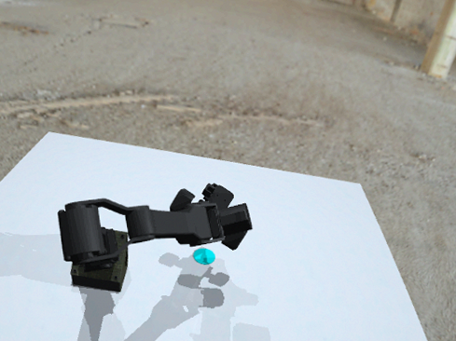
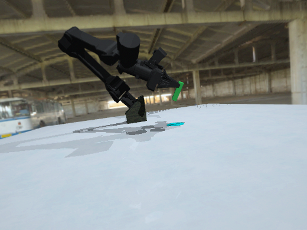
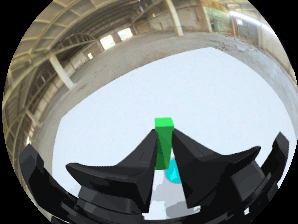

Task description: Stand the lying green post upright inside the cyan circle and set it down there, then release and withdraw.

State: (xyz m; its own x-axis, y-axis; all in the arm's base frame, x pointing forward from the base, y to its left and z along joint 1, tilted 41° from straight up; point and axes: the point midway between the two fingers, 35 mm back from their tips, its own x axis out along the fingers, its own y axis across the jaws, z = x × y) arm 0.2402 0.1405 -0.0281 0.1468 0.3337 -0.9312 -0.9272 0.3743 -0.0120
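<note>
Now: gripper tip 130 mm above the cyan circle and 30 mm to the left of it. The rest, counted from my gripper tip: green post 20 mm below, 10 mm to the right, 10 mm behind.
</note>
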